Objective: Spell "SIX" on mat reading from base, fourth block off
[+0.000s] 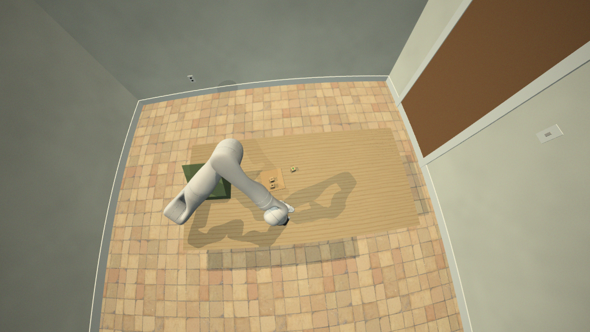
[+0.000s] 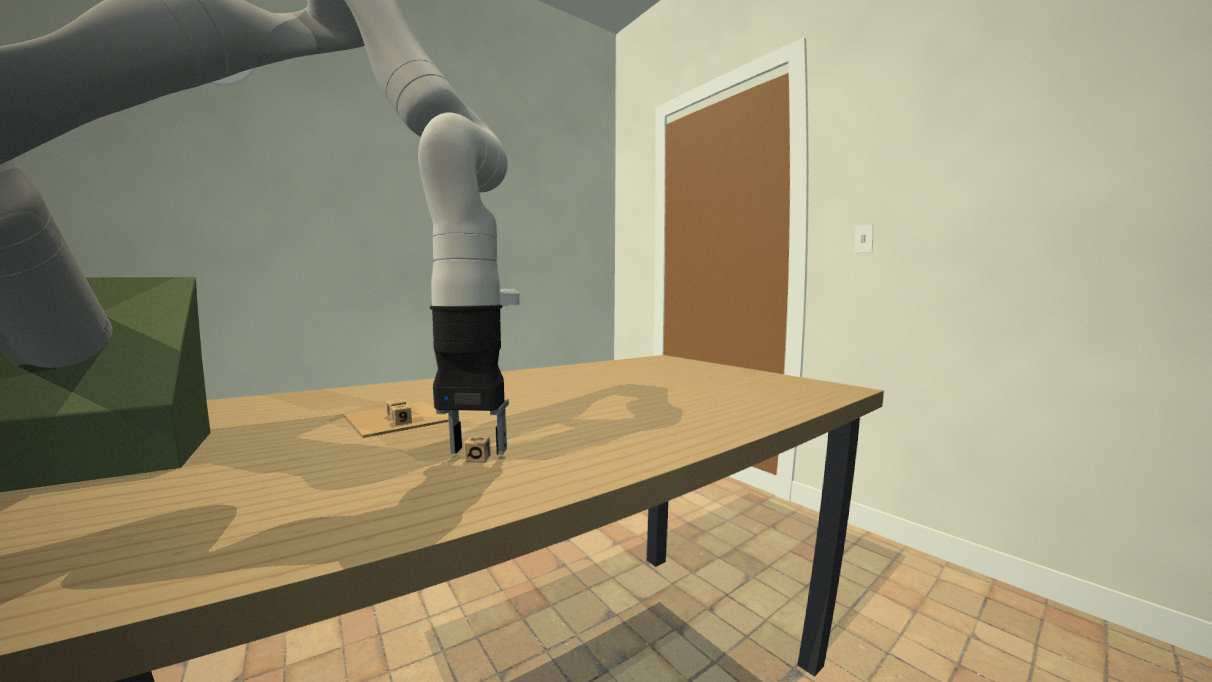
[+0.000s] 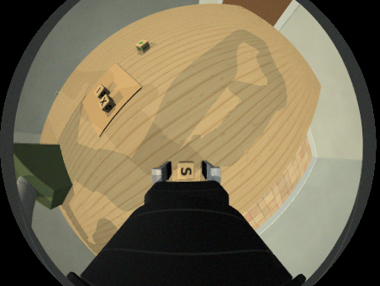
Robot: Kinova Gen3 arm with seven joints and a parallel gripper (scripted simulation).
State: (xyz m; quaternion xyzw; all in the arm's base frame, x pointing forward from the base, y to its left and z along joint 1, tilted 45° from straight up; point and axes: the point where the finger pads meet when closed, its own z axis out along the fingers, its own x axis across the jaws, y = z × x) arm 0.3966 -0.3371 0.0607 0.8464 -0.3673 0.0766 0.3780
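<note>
My hand is 1 cm above the tan block. Also, from my hand: tan mat 24 cm to the left, 3 cm behind, 2 cm below.
</note>
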